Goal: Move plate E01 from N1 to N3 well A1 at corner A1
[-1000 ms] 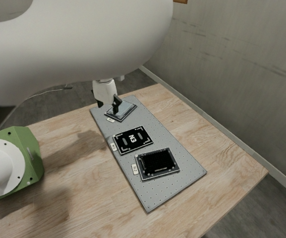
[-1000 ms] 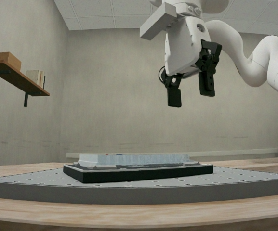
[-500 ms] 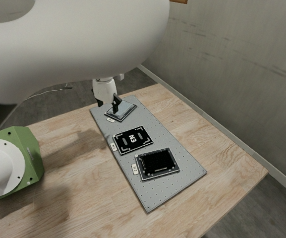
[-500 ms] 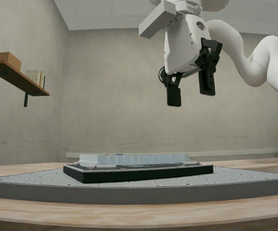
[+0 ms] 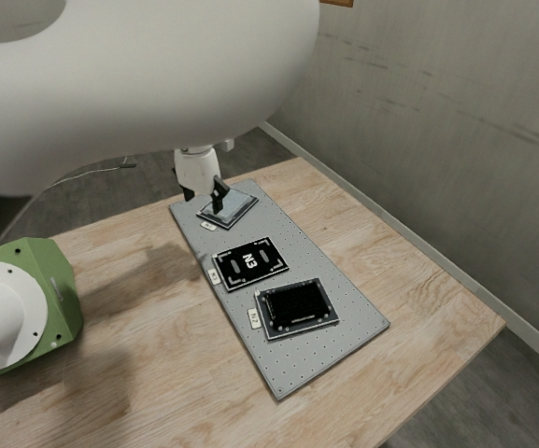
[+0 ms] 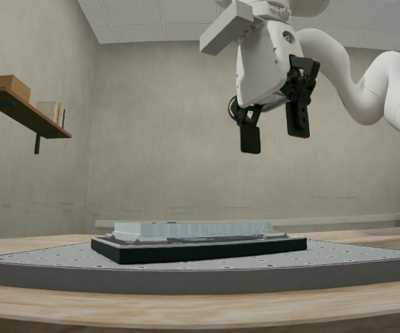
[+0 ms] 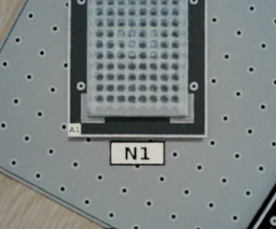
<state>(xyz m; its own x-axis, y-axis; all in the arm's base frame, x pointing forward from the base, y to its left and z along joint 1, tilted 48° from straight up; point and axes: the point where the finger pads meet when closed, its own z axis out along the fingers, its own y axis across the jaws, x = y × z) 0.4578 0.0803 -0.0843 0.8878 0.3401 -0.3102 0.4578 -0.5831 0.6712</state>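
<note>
Right now the plate E01 is 100 mm ahead of my hand, 90 mm to the left of it and 110 mm below it. The rest, counted from my hand: nest N1 (100 mm ahead, 90 mm to the left, 130 mm below); then nest N3 (50 mm ahead, 140 mm to the right, 130 mm below); then black well plate (80 mm ahead, 300 mm to the right, 110 mm below).
</note>
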